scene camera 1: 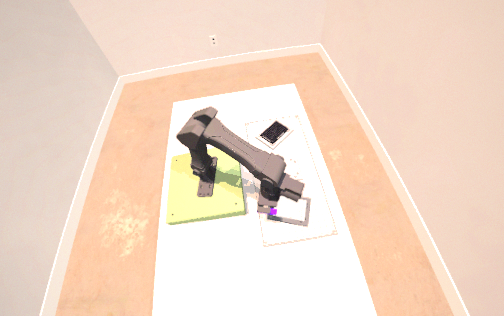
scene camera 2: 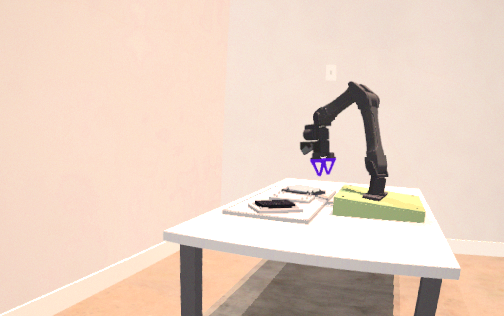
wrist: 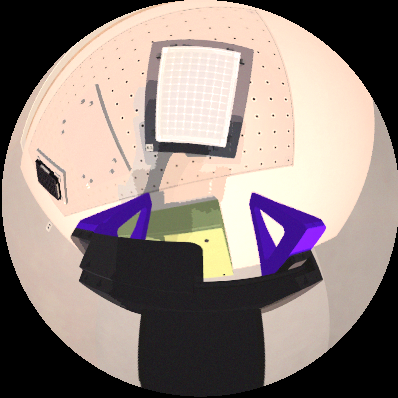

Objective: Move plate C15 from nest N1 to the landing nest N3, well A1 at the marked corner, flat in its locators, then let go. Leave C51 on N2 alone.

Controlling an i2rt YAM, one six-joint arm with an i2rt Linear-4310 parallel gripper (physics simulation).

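My gripper [scene camera 2: 323, 174] [wrist: 200, 197] is open, its purple fingers wide apart and empty. It hangs well above the nests; one purple finger [scene camera 1: 273, 211] shows beside the dark grey nest in scene camera 1. A white many-welled plate [scene camera 1: 292, 210] [scene camera 2: 304, 189] [wrist: 197, 95] lies in the dark grey nest [scene camera 1: 308, 212] [wrist: 245, 80], ahead of the fingertips in the wrist view. A black plate [scene camera 1: 274, 132] [scene camera 2: 274, 203] [wrist: 48, 179] sits on a pale nest [scene camera 1: 273, 146]. A pale nest [scene camera 2: 295, 198] [wrist: 92, 140] with small pins stands between them, holding no plate. Nest and plate names and well A1 are unreadable.
The nests stand on a pale perforated board [scene camera 1: 300, 235] [wrist: 270, 115]. The arm's yellow-green base block [scene camera 1: 180, 200] [scene camera 2: 380, 210] [wrist: 215, 250] stands beside the board. The white table [scene camera 1: 250, 285] [scene camera 2: 250, 240] carries both.
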